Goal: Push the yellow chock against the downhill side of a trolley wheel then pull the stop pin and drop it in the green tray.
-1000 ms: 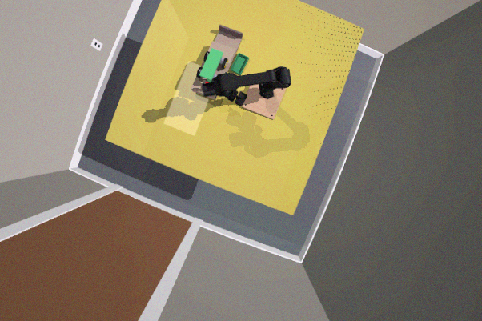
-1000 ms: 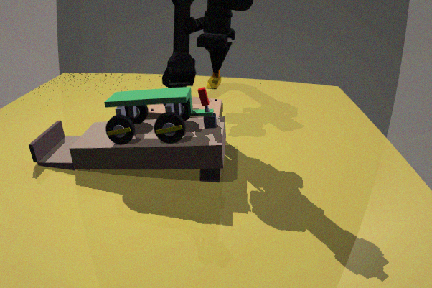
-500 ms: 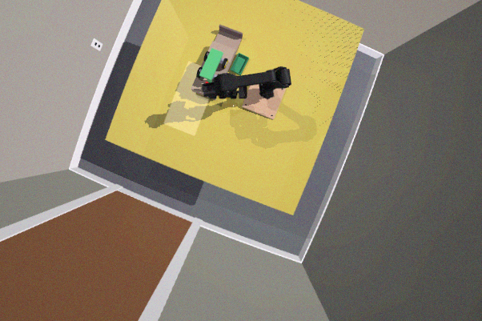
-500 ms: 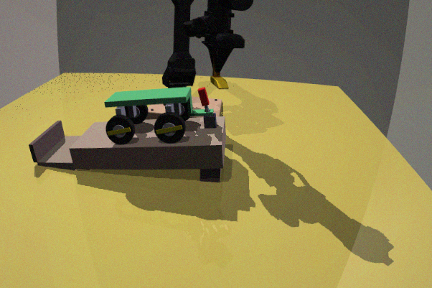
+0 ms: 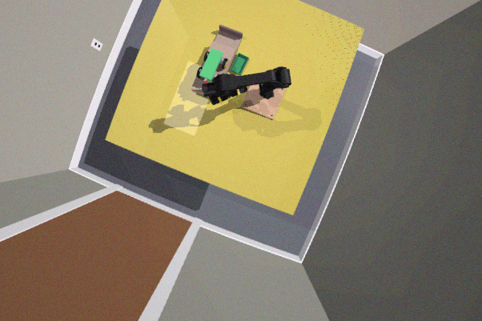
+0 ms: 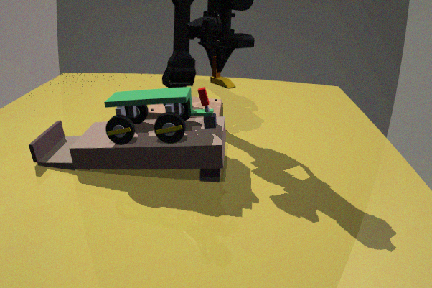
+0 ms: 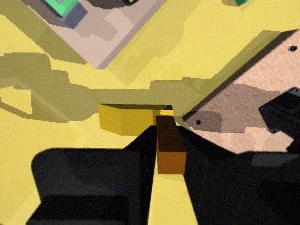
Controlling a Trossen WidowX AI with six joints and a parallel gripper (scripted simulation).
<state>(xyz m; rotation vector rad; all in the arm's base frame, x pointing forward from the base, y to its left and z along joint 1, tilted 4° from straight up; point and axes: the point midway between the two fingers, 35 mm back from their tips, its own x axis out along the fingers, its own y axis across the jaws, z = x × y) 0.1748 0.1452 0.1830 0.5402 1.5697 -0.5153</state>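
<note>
My gripper tip is now 20 mm to the right of the yellow chock, 10 mm short of it and 10 mm above it. Round my gripper tip: green-decked trolley 170 mm ahead, 100 mm to the right, 60 mm below; then red-headed stop pin 140 mm ahead, 40 mm below, 10 mm to the left; then support leg 150 mm below, 150 mm ahead, 30 mm to the left.
</note>
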